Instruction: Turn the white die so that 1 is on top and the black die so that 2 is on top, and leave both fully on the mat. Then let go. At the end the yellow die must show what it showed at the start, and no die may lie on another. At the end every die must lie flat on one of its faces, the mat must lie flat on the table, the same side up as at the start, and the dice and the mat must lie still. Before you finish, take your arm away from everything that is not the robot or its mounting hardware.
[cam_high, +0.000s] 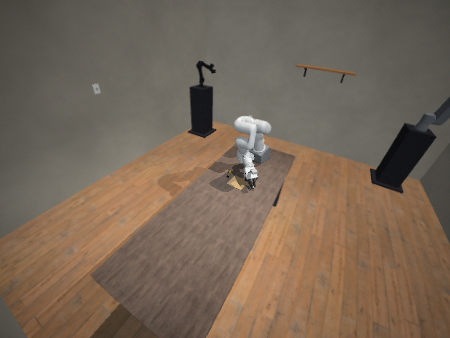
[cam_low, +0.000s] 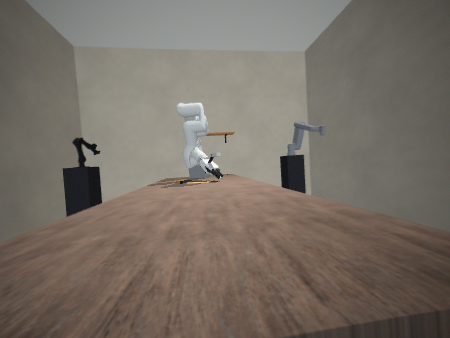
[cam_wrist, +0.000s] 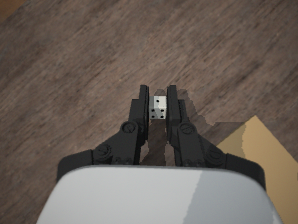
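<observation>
My gripper is now 1 cm above the white die. The rest, counted from my hand: tan mat 13 cm to the right, 4 cm below; small yellow die 8 cm behind, 26 cm to the right, 3 cm below; black die 2 cm behind, 24 cm to the right, 3 cm below.
</observation>
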